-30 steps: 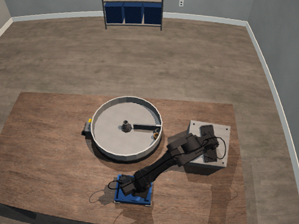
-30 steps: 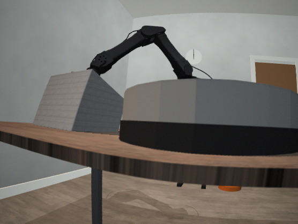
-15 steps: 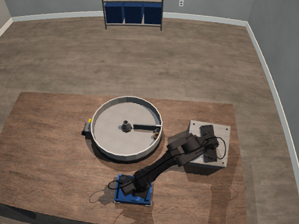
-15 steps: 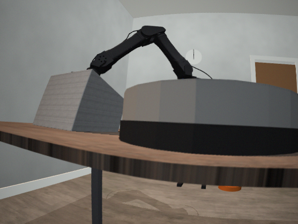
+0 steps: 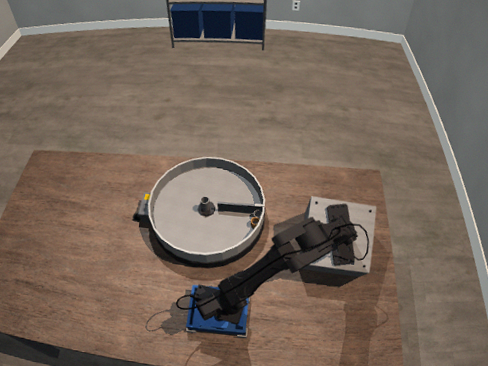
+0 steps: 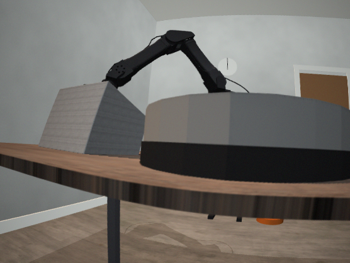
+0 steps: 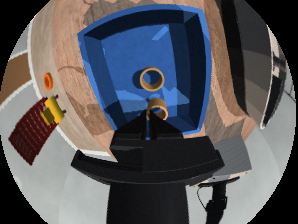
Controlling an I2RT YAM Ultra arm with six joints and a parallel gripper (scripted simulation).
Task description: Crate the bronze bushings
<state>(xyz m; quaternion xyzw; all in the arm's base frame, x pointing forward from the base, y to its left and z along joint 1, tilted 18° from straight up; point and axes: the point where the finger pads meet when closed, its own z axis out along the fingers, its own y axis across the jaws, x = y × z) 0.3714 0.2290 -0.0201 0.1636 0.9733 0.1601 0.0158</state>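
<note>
Right now my hand is 4 cm short of the blue crate, 2 cm to the left of it and 2 cm above it. Round my hand: grey turntable 40 cm to the right, 8 cm ahead, 1 cm above.
</note>
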